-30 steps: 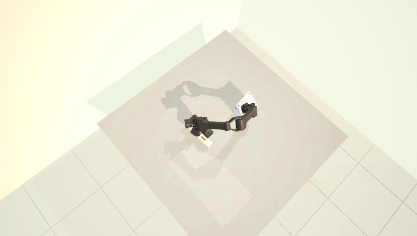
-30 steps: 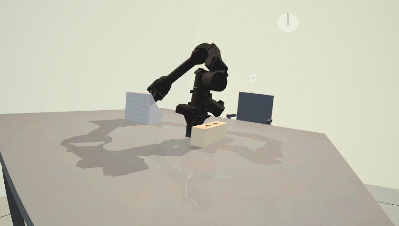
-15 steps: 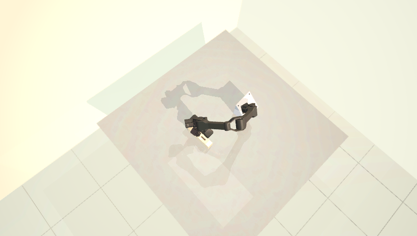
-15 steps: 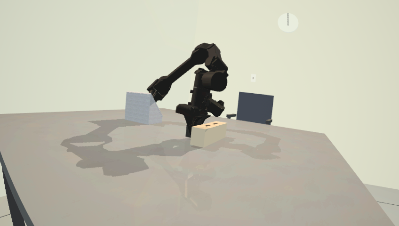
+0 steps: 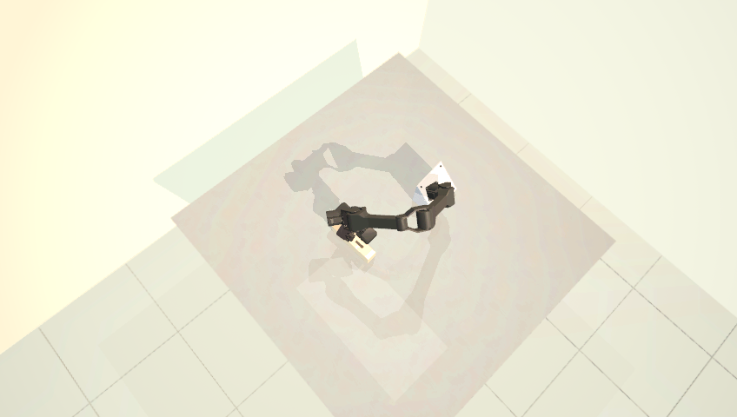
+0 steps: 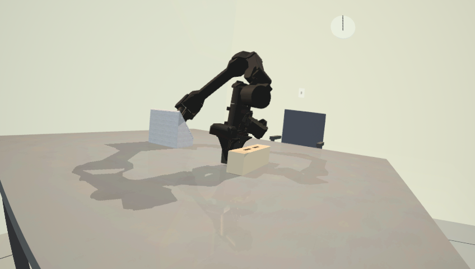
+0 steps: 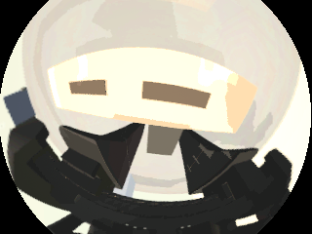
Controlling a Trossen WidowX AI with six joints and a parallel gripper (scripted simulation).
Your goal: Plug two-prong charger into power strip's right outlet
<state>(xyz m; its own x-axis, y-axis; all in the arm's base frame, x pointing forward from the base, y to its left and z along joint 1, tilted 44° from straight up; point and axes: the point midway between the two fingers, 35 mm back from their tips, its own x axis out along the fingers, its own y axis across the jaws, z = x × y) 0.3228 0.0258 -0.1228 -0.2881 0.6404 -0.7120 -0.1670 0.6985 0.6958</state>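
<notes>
Right now the dark two-prong charger is 2 cm ahead of my gripper tip and 1 cm above it.
</notes>
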